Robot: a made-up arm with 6 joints.
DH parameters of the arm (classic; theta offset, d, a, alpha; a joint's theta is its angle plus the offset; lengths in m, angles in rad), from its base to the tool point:
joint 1: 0 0.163 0 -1.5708
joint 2: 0.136 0 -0.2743 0
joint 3: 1.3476 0 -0.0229 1.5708
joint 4: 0 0.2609 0 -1.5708
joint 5: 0 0 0.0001 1.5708
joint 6: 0 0.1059 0 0
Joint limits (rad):
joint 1: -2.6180..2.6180
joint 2: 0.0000..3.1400
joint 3: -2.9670..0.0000
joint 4: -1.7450..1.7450
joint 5: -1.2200..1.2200
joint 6: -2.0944..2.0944
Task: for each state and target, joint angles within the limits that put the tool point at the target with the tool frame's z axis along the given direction. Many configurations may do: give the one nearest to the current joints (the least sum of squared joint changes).
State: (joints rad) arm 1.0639 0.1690 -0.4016 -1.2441 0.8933 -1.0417
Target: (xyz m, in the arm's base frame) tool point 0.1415 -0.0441 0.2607 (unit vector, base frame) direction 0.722 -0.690 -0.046
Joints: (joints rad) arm 0.4199 0.8021 -0.1570 -1.7433 1.2184 -1.0417
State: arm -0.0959 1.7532 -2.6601 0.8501 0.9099 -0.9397
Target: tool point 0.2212 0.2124 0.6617 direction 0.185 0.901 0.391
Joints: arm 0.5253 1.6198 -2.2441 1.4214 0.7682 -0.9397
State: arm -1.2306 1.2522 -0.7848 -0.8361 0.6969 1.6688
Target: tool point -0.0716 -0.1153 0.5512 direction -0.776 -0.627 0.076
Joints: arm -1.3580 0.8144 -1.2826 -1.3799 1.1359 1.6688
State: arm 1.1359 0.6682 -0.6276 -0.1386 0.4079 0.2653
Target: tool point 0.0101 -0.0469 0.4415 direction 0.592 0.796 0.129
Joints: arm 1.1895 0.0022 -0.8772 -0.3412 0.8580 0.2653
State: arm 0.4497 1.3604 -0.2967 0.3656 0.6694 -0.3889
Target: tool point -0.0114 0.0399 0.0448 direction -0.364 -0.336 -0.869
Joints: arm 1.2245 2.0528 -0.0020 1.2595 0.2422 -0.3889
